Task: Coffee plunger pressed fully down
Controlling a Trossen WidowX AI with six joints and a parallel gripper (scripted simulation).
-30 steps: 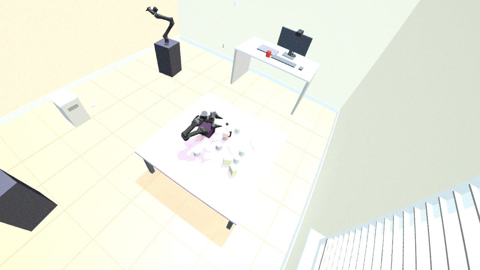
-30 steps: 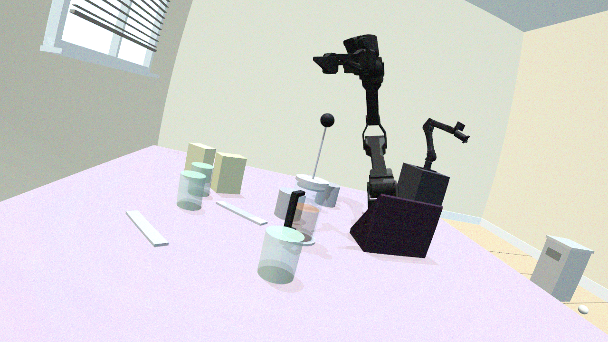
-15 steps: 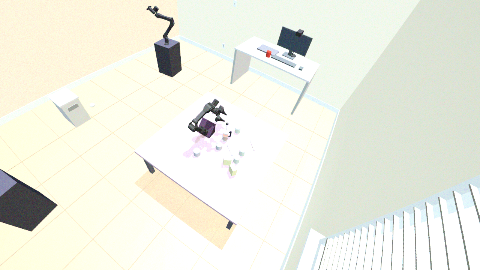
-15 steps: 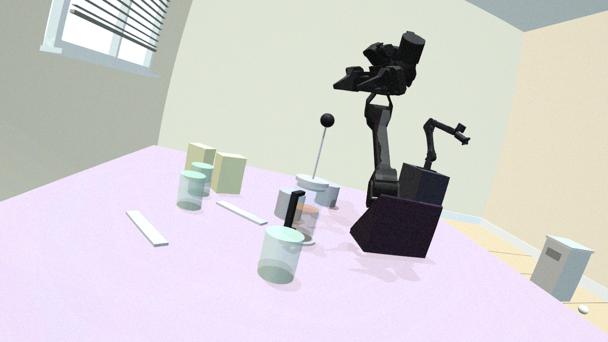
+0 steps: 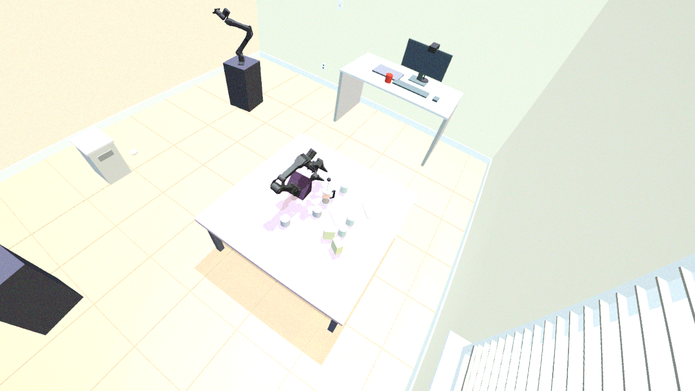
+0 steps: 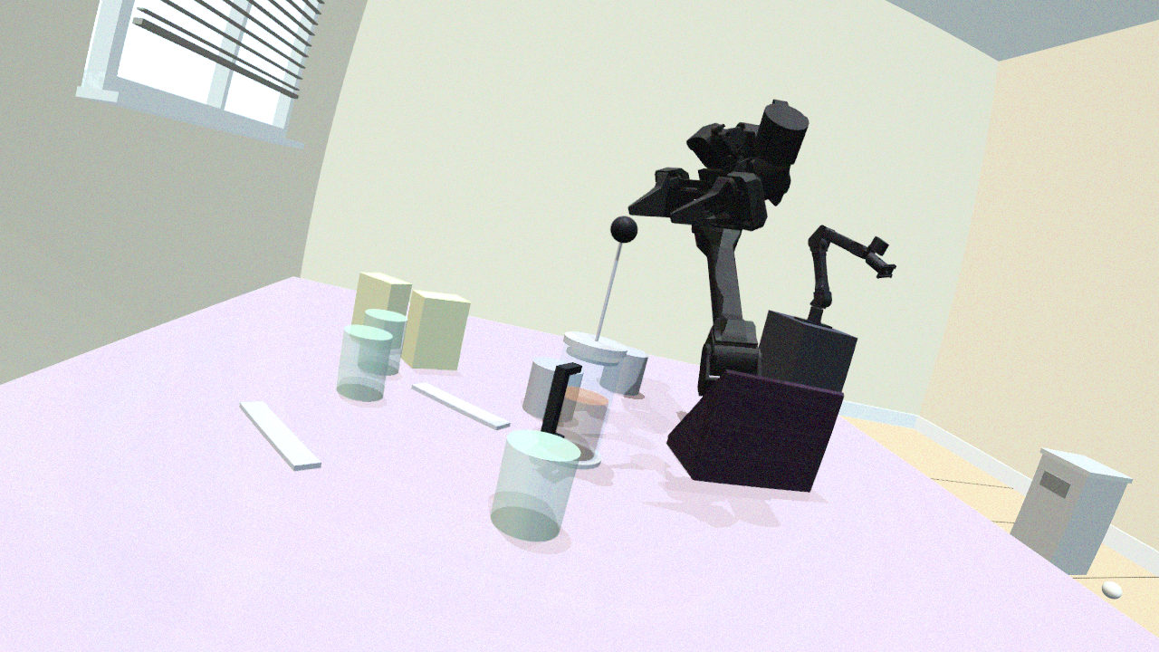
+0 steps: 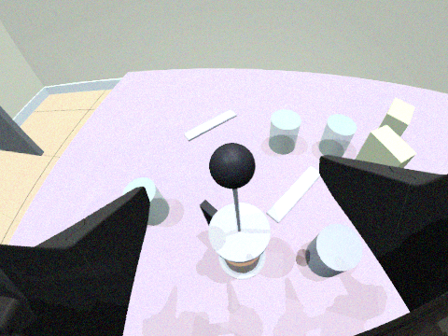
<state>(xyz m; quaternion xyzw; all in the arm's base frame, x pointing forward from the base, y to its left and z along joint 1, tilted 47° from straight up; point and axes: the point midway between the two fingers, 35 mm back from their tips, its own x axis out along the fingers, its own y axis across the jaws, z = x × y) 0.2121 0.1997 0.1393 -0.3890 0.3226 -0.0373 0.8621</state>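
Right now my gripper tip is 40 mm short of the coffee press, 20 mm to the right of it and 160 mm above it.
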